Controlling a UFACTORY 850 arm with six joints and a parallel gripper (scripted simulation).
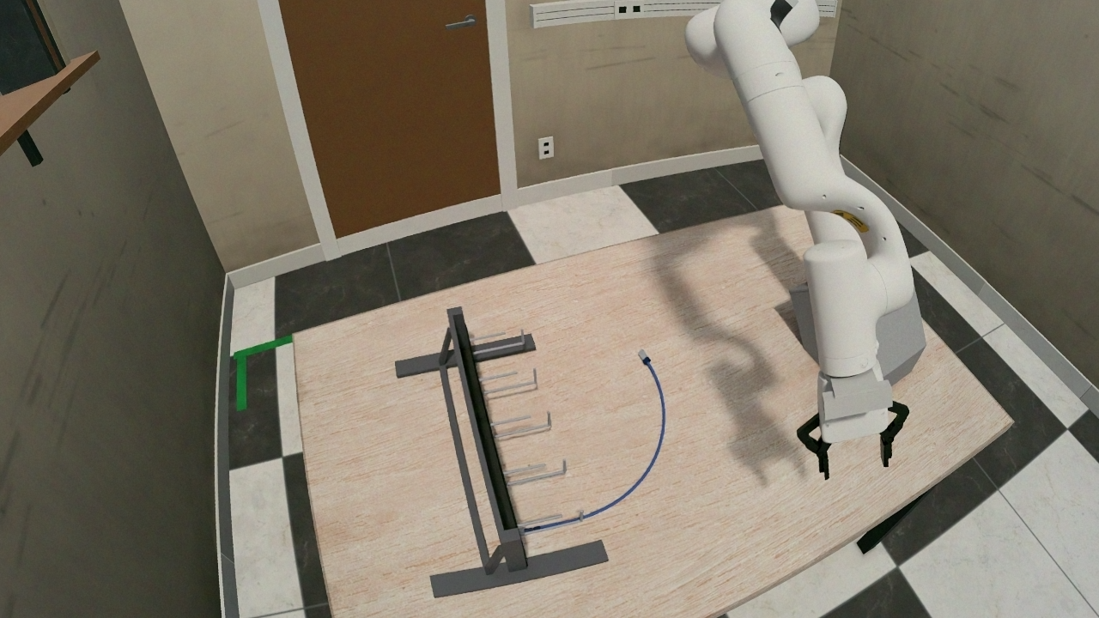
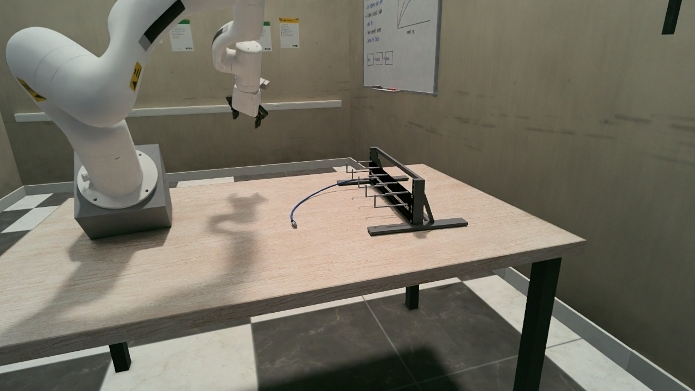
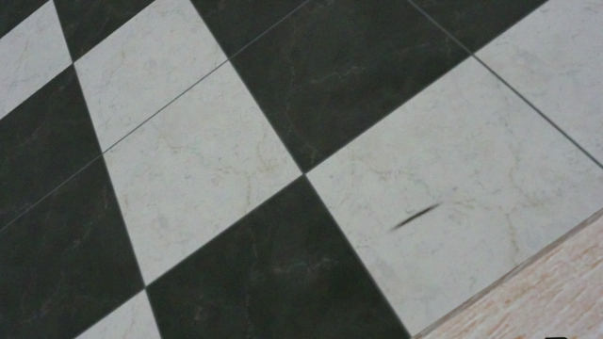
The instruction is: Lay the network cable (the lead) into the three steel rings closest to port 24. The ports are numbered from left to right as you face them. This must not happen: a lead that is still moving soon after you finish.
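Right now my hand is 10 mm short of the plug, 500 mm to the left of it and 250 mm above it. From my hand the other things lie so: dark patch panel: 380 mm ahead, 450 mm to the right, 190 mm below.
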